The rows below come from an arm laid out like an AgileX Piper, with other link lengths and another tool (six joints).
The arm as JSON. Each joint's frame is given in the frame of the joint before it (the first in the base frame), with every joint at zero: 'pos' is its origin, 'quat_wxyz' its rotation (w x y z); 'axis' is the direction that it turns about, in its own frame. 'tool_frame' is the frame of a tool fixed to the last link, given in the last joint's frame.
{
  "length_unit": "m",
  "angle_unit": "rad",
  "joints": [
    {
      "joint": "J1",
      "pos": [
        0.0,
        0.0,
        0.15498
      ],
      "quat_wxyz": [
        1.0,
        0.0,
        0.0,
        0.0
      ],
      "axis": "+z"
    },
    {
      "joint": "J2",
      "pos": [
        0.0,
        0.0,
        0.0
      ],
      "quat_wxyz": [
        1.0,
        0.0,
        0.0,
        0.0
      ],
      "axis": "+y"
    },
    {
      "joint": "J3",
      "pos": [
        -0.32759,
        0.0,
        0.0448
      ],
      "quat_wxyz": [
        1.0,
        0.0,
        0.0,
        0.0
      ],
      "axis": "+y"
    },
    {
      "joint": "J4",
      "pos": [
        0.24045,
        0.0,
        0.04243
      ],
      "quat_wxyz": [
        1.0,
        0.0,
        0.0,
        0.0
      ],
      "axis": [
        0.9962,
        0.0,
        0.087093
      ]
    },
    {
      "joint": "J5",
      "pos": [
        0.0,
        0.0,
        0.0
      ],
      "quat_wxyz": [
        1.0,
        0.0,
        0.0,
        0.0
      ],
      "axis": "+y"
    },
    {
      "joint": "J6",
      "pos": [
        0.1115,
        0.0,
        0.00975
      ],
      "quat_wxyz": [
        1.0,
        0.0,
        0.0,
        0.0
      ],
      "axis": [
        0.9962,
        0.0,
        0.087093
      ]
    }
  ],
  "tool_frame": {
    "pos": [
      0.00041,
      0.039,
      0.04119
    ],
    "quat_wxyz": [
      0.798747,
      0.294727,
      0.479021,
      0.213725
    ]
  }
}
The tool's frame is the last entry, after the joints.
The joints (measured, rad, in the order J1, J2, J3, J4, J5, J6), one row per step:
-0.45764, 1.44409, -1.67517, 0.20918, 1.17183, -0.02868
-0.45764, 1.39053, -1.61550, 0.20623, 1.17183, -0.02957
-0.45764, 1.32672, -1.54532, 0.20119, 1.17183, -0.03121
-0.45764, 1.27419, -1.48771, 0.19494, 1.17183, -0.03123
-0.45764, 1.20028, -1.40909, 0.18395, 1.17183, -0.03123
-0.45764, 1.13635, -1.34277, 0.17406, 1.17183, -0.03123
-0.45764, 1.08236, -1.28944, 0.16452, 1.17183, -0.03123
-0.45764, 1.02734, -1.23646, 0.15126, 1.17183, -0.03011
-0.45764, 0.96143, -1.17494, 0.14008, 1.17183, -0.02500
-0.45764, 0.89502, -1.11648, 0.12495, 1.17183, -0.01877
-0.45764, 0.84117, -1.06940, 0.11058, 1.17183, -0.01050
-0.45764, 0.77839, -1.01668, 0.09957, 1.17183, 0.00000
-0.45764, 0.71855, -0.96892, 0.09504, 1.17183, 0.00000
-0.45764, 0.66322, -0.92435, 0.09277, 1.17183, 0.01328
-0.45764, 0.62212, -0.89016, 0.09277, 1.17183, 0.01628
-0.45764, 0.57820, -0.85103, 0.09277, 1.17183, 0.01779
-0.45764, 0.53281, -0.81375, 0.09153, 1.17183, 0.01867
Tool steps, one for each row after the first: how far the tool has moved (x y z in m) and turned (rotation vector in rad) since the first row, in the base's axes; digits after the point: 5 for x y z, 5 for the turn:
-0.01571, 0.00751, -0.00249, -0.00041, 0.00682, -0.00026
-0.03446, 0.01637, -0.00649, -0.00299, 0.01485, -0.00058
-0.04985, 0.02338, -0.01083, -0.00609, 0.02205, -0.00245
-0.07142, 0.03299, -0.01777, -0.01341, 0.03092, -0.00573
-0.08985, 0.04116, -0.02465, -0.02082, 0.03724, -0.00868
-0.10525, 0.04786, -0.03065, -0.02926, 0.04067, -0.01156
-0.12076, 0.05421, -0.03739, -0.04076, 0.04428, -0.01645
-0.13879, 0.06179, -0.04570, -0.04889, 0.04431, -0.02379
-0.15657, 0.06882, -0.05435, -0.06118, 0.04254, -0.03335
-0.17054, 0.07394, -0.06218, -0.07097, 0.04110, -0.04424
-0.18618, 0.08009, -0.07129, -0.07777, 0.03480, -0.05593
-0.20050, 0.08671, -0.08005, -0.08666, 0.02567, -0.05791
-0.21299, 0.09201, -0.08870, -0.08433, 0.01455, -0.06889
-0.22184, 0.09623, -0.09603, -0.08518, 0.00774, -0.07136
-0.23080, 0.10057, -0.10518, -0.08614, 0.00311, -0.07266
-0.23981, 0.10485, -0.11411, -0.08993, -0.00395, -0.07404

